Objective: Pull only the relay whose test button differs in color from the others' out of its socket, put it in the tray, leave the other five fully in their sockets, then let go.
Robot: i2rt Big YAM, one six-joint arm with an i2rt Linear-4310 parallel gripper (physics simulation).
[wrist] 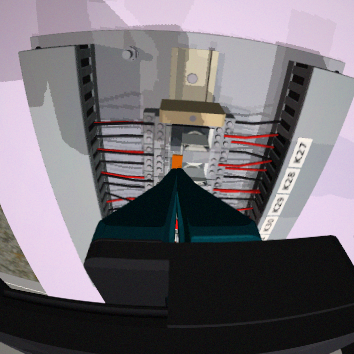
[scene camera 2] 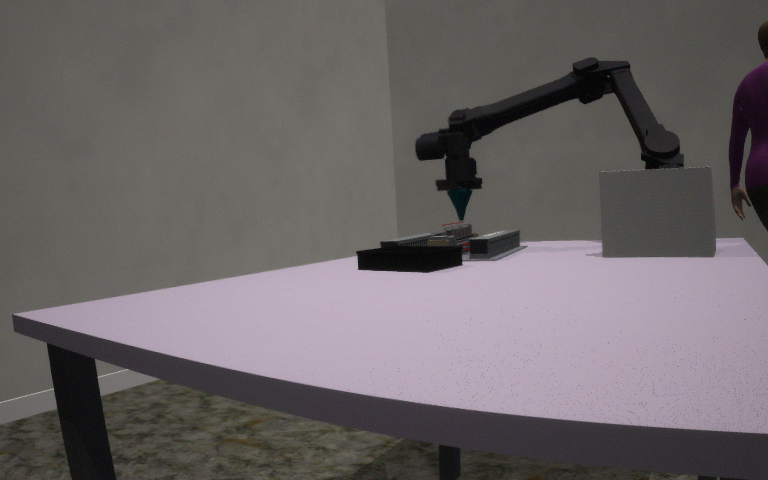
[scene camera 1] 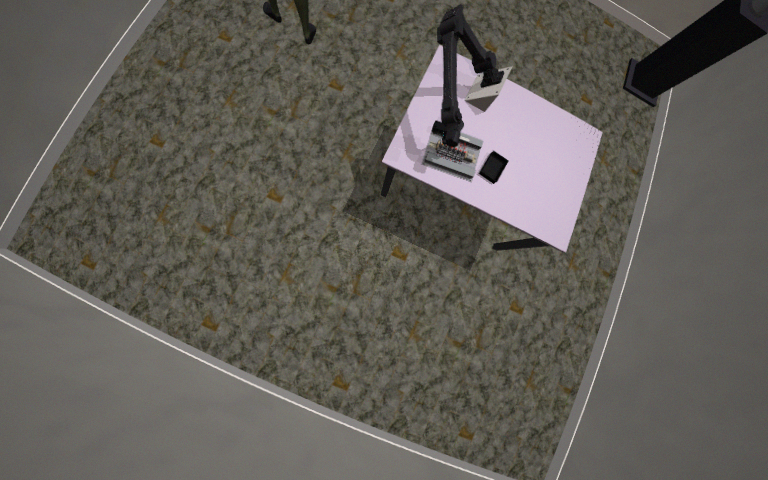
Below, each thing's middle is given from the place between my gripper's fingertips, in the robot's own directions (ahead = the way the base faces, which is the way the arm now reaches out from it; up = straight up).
Scene:
The tan end block (wrist: 171, 110) is 50 mm below my hand, 30 mm to the right of it and 10 mm behind it. Also, from my hand: grey panel (wrist: 249, 76) (80 mm to the left, 70 mm below, 20 mm behind).

